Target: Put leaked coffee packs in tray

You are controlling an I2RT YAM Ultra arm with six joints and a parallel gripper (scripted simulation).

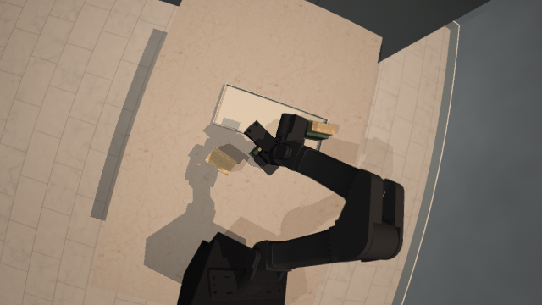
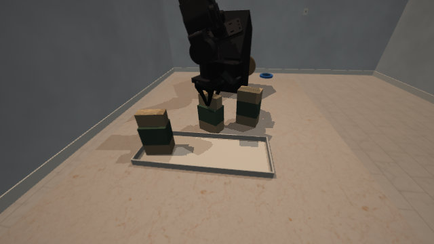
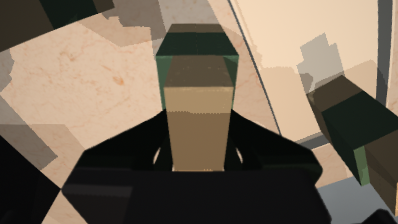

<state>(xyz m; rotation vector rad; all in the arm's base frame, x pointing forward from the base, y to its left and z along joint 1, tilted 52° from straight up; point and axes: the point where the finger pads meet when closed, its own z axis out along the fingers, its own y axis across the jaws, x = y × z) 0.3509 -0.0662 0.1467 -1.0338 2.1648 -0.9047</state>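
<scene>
Now: the tray 12 cm ahead of my hand, 11 cm below it and 5 cm to the right of it.
</scene>
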